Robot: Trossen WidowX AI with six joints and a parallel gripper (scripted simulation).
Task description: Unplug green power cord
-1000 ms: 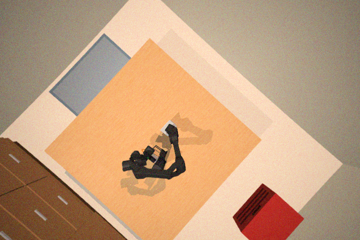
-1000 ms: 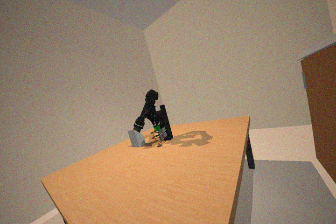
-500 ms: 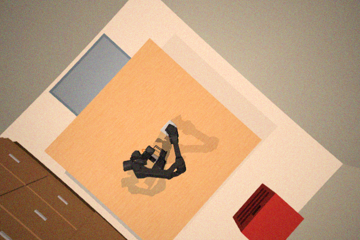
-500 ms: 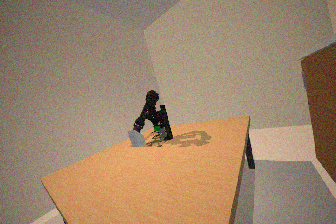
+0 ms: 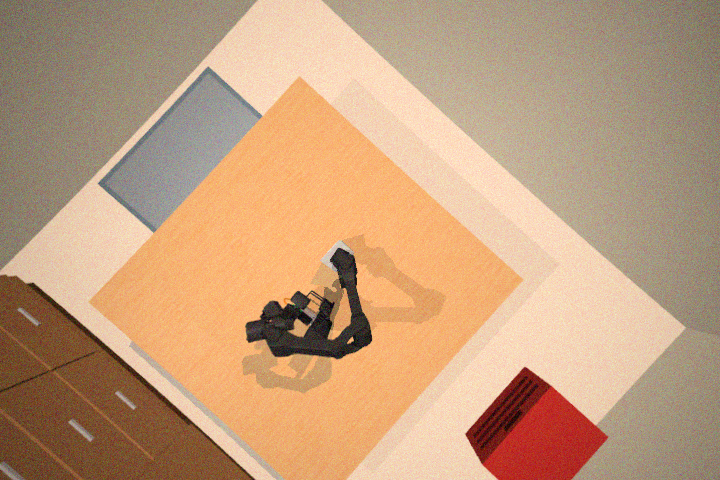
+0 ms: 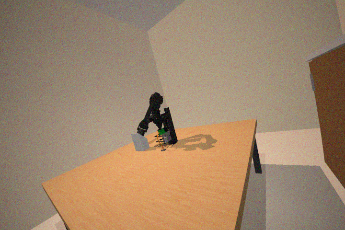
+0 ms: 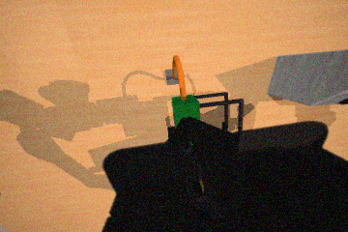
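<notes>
Right now my gripper tip is 2 cm to the right of the green plug and 1 cm above it.
</notes>
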